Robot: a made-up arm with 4 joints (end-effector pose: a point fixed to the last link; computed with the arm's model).
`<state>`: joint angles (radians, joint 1 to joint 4).
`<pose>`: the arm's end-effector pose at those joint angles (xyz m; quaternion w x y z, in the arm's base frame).
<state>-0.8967 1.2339 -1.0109 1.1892</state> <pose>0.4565 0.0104 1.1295 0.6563 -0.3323 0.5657 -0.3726</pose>
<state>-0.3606 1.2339 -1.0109 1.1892</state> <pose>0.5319 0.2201 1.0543 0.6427 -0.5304 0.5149 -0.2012</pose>
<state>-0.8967 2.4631 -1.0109 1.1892</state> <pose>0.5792 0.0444 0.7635 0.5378 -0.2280 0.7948 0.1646</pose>
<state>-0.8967 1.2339 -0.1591 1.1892</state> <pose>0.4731 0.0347 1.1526 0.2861 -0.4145 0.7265 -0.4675</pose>
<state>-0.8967 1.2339 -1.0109 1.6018</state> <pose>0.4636 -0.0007 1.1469 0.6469 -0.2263 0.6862 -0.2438</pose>
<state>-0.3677 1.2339 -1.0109 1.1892</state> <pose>0.5317 0.2172 1.0555 0.6432 -0.5280 0.5158 -0.2036</pose>
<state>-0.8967 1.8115 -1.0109 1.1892</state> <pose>0.5514 -0.0215 0.9663 0.6299 -0.2970 0.7066 -0.1255</pose>
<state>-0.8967 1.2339 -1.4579 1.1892</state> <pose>0.4591 0.0004 1.1122 0.8071 -0.2639 0.4383 -0.2946</pose>
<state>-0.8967 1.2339 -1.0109 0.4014</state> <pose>0.4524 0.0103 1.0887 0.5975 -0.4922 0.2743 -0.5706</pose>
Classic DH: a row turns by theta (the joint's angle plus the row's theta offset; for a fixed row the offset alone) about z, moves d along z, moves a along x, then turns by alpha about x. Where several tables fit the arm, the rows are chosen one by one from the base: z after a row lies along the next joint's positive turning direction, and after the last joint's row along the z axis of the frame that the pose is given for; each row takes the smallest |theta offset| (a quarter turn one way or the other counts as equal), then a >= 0, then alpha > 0; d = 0 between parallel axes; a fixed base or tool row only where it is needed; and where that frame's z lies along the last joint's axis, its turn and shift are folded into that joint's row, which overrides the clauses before.
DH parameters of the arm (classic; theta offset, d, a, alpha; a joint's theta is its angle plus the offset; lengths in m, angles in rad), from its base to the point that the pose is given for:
base (fixed): 0.4938 0.6853 0.1862 -0.4675
joint 1: -0.6267 0.132 0.0707 -1.2035
joint 2: 0.2675 0.291 -0.0347 -1.5507
joint 3: 1.4853 -0.361 0.033 1.5708
joint 4: -1.155 0.0164 -0.0427 0.4873
tool (fixed): -0.5644 -0.0683 0 0

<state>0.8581 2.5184 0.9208 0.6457</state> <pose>0.1171 0.4973 0.4847 0.4263 0.8187 0.3064 -0.2326</pose>
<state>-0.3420 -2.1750 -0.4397 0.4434</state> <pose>0.1186 0.4303 0.6010 0.1452 -0.3303 0.5038 0.7849</pose>
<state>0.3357 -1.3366 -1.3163 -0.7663</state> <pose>-0.1371 0.3256 0.9452 0.0956 -0.2981 0.7798 0.5421</pose>
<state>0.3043 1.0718 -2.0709 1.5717</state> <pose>0.4652 0.4584 0.9462 0.7141 -0.4233 0.3448 0.4382</pose>
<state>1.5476 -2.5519 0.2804 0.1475</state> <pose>-0.1724 0.0152 0.6110 0.5641 0.2783 0.1253 -0.7673</pose>
